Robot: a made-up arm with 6 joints.
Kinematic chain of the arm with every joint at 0, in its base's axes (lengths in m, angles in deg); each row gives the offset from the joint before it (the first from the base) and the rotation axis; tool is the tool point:
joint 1: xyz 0 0 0.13 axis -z
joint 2: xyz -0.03 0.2 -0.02 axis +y
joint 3: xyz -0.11 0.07 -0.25 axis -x
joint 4: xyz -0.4 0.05 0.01 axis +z
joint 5: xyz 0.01 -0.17 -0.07 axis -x
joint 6: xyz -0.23 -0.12 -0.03 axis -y
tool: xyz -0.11 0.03 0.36
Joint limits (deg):
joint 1: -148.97..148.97
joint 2: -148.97..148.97
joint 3: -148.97..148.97
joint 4: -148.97..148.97
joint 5: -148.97..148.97
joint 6: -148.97..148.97
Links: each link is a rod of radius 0.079 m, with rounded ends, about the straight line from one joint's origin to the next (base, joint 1, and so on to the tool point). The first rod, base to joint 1, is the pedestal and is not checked.
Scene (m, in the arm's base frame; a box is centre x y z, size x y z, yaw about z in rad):
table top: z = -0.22
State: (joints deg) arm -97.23 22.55 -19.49 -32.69 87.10 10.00
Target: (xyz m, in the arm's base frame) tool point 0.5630 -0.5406 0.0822
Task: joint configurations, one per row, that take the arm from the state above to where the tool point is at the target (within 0.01 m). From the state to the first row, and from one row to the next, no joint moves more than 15 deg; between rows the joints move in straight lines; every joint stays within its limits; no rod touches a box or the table.
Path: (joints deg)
1: -107.58 26.95 -5.49 -33.86 98.31 -0.44
2: -117.93 31.34 8.51 -35.03 109.51 -10.87
3: -128.27 35.74 22.51 -36.19 120.72 -21.31
4: -138.62 40.13 36.51 -37.36 131.92 -31.75
5: -148.97 44.53 50.52 -38.53 143.13 -42.18

